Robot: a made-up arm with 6 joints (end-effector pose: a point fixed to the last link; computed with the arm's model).
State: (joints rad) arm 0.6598 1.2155 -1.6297 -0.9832 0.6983 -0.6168
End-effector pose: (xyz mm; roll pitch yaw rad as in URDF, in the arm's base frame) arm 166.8 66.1 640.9 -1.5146 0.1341 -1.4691
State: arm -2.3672 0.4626 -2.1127 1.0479 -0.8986 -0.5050
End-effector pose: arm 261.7 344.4 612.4 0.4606 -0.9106 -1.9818
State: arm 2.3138 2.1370 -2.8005 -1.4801 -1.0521 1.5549
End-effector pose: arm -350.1 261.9 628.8 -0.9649 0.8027 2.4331
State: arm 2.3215 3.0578 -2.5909 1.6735 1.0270 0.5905
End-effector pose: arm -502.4 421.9 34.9 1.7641 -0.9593 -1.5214
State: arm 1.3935 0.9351 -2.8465 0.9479 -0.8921 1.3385
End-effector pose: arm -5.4 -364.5 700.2 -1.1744 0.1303 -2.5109
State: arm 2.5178 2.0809 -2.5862 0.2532 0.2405 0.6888
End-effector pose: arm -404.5 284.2 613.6 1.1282 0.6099 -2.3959
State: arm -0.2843 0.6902 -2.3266 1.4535 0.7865 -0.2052
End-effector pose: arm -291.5 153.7 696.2 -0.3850 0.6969 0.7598
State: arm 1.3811 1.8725 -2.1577 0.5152 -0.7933 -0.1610
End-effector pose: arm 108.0 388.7 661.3 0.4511 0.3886 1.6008
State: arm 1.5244 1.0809 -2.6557 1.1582 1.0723 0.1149
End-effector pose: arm -81.9 -143.8 760.4 0.0303 1.0374 2.7656
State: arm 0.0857 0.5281 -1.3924 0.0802 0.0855 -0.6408
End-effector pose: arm -141.9 -11.5 630.4 -0.4295 0.5772 -0.6020
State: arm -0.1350 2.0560 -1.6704 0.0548 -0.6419 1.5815
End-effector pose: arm 525.4 -74.4 436.8 1.2275 -0.0625 1.4233
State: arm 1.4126 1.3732 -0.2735 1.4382 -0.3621 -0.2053
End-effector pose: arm 56.9 149.2 279.6 2.6220 0.4840 3.0856
